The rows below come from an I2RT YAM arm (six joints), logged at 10 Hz.
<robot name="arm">
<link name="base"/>
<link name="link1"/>
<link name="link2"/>
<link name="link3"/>
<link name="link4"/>
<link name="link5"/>
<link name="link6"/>
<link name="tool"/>
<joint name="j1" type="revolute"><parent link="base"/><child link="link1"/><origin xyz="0 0 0.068" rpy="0 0 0"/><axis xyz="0 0 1"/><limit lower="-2.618" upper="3.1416"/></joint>
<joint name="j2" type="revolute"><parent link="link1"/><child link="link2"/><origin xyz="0.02 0.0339 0.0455" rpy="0 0 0"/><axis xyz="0 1 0"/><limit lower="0" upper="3.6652"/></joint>
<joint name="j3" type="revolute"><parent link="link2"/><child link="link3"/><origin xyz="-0.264 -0.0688 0" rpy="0 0 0"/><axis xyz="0 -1 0"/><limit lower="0" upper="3.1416"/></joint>
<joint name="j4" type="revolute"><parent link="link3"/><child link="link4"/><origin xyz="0.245 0.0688 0.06" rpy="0 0 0"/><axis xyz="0 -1 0"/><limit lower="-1.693" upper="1.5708"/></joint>
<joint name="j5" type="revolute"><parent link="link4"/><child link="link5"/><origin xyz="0.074 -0.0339 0.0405" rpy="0 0 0"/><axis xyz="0 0 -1"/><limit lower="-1.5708" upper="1.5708"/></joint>
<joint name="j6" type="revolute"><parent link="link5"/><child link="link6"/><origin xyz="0.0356 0 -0.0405" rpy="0 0 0"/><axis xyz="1 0 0"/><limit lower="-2.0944" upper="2.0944"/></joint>
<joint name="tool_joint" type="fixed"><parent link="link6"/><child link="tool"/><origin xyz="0 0 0" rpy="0 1.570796 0"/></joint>
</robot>
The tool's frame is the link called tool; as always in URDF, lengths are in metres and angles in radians.
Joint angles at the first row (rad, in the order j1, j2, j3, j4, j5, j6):
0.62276, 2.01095, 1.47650, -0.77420, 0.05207, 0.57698
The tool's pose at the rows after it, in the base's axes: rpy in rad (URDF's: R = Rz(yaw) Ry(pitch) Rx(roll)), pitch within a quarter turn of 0, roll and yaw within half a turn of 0; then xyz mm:
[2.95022, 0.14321, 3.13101, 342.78, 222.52, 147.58]
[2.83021, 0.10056, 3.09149, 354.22, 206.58, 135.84]
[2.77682, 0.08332, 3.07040, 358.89, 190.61, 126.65]
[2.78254, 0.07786, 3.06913, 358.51, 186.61, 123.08]
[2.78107, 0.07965, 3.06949, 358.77, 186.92, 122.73]
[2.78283, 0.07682, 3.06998, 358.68, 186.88, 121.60]
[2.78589, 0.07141, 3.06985, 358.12, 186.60, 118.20]
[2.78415, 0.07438, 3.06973, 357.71, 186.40, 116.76]
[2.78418, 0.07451, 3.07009, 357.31, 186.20, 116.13]
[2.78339, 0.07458, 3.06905, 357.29, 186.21, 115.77]
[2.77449, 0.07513, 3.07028, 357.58, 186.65, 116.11]
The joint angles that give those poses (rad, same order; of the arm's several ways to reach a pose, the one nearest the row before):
0.56860, 2.07961, 1.47572, -0.74291, -0.08259, 0.57471
0.50984, 2.09334, 1.44100, -0.66661, -0.21038, 0.57088
0.46483, 2.09334, 1.39755, -0.61362, -0.27027, 0.55639
0.45644, 2.09486, 1.38532, -0.60940, -0.26990, 0.54914
0.45681, 2.09603, 1.38533, -0.60596, -0.27027, 0.54913
0.45682, 2.09870, 1.38496, -0.60635, -0.27027, 0.54876
0.45681, 2.10442, 1.37962, -0.60141, -0.27028, 0.54913
0.45681, 2.10440, 1.37272, -0.59109, -0.27028, 0.54913
0.45680, 2.10404, 1.36931, -0.58804, -0.27028, 0.54874
0.45682, 2.10442, 1.36819, -0.58577, -0.27066, 0.54990
0.45683, 2.10402, 1.36816, -0.58118, -0.27828, 0.54991

